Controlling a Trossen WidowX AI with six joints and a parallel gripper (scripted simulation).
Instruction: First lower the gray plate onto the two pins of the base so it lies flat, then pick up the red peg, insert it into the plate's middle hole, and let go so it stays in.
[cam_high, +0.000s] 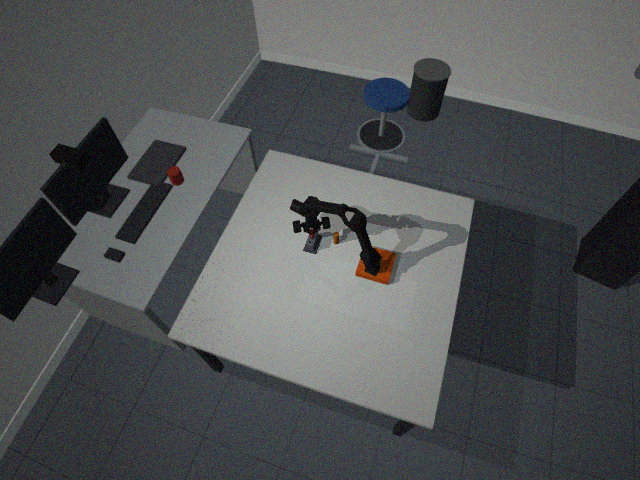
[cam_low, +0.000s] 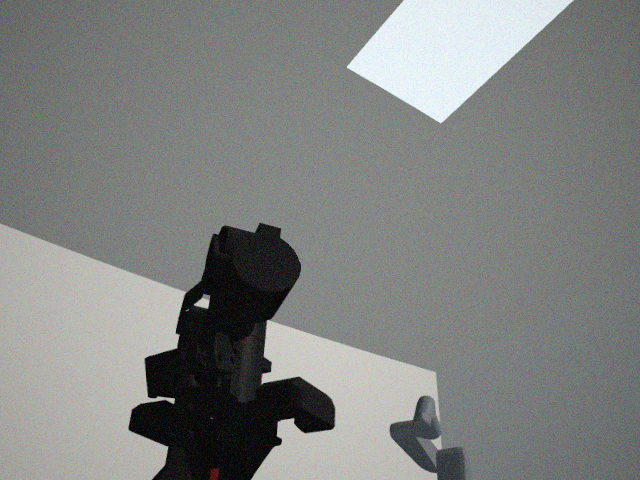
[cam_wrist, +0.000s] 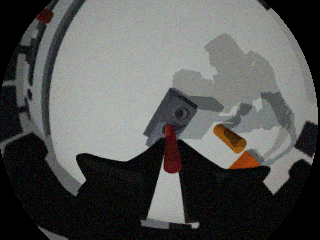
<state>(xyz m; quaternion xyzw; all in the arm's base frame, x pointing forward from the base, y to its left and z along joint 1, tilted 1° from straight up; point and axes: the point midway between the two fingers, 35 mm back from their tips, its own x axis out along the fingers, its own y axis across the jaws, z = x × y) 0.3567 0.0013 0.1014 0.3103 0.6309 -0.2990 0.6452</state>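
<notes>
Now: the red peg right at my gripper tip. Also, from my gripper tip: base: 9 cm below; then gray plate: 5 cm below.
</notes>
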